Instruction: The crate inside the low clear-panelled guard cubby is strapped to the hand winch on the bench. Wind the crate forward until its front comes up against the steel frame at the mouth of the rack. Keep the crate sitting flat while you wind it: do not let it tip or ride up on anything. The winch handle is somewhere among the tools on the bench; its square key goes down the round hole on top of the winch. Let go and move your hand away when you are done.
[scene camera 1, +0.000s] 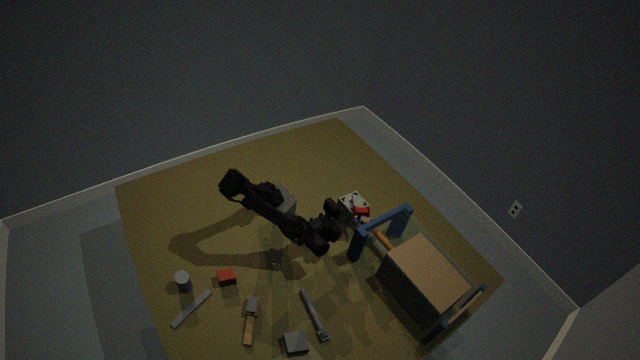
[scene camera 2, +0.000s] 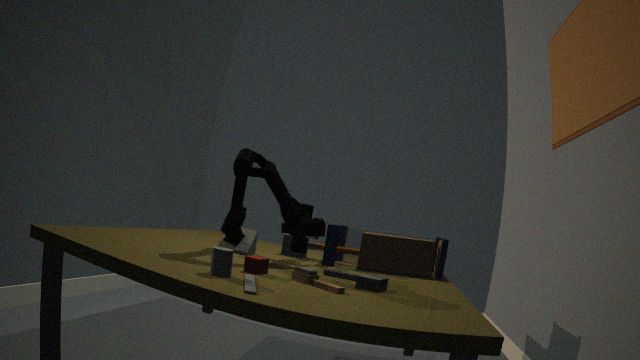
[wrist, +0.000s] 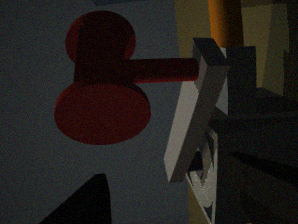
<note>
In view: the gripper (scene camera 1: 345, 212).
The gripper also shows in the wrist view (wrist: 169, 174).
</note>
